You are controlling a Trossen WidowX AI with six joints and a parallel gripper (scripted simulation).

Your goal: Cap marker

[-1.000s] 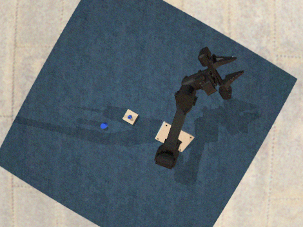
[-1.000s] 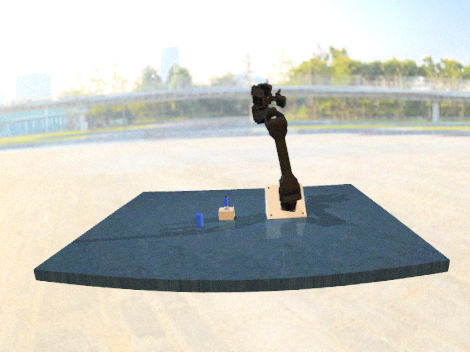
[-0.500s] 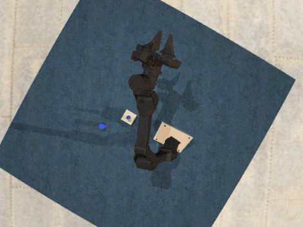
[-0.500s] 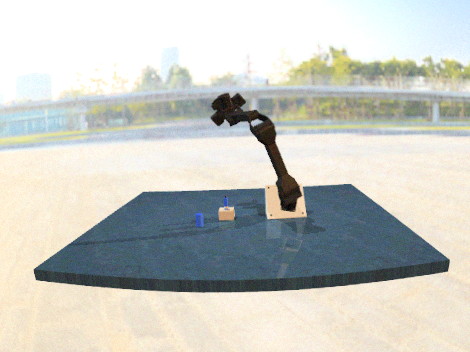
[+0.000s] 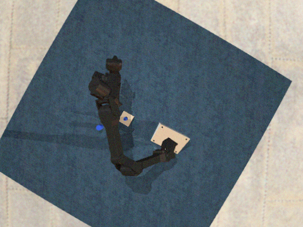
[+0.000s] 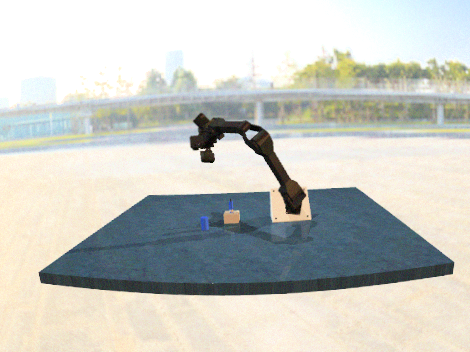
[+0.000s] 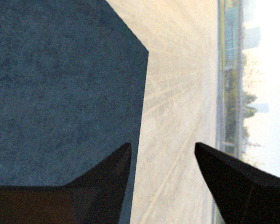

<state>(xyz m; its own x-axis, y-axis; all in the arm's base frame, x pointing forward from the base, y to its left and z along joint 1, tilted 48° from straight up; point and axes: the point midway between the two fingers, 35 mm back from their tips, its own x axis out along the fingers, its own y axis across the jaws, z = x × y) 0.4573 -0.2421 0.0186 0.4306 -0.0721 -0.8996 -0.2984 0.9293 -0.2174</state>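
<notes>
Right now my gripper tip is 33 cm to the right of the blue cap, 27 cm above it and 8 cm past it.
</notes>
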